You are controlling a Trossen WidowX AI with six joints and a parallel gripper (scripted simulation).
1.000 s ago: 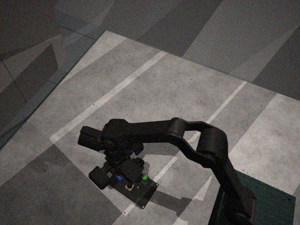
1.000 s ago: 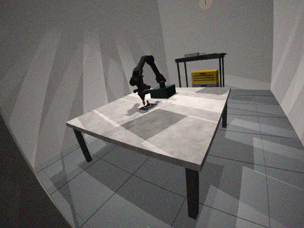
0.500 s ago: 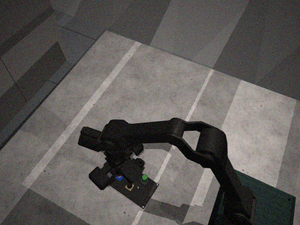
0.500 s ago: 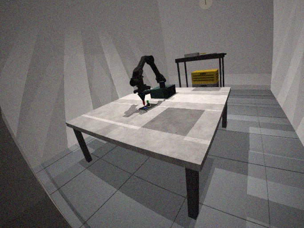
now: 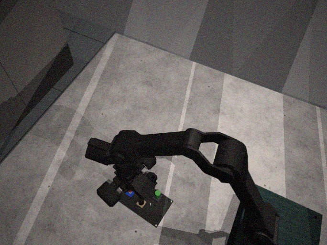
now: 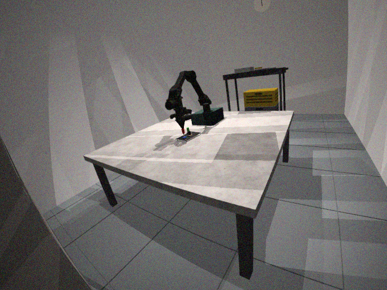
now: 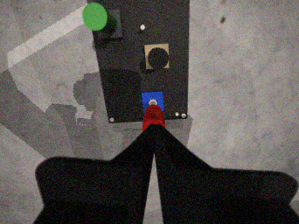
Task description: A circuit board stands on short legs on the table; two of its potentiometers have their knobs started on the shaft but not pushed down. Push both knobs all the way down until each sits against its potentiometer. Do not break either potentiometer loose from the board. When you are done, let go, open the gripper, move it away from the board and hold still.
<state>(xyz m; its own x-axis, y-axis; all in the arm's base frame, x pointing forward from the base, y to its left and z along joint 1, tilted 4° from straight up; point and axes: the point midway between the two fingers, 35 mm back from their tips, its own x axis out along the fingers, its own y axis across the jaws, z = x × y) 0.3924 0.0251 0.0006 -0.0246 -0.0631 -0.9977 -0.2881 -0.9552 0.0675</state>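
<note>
The red knob is 10 mm below my gripper tip. From my gripper tip the other things lie so: green knob: 90 mm behind, 30 mm to the right, 40 mm below.
</note>
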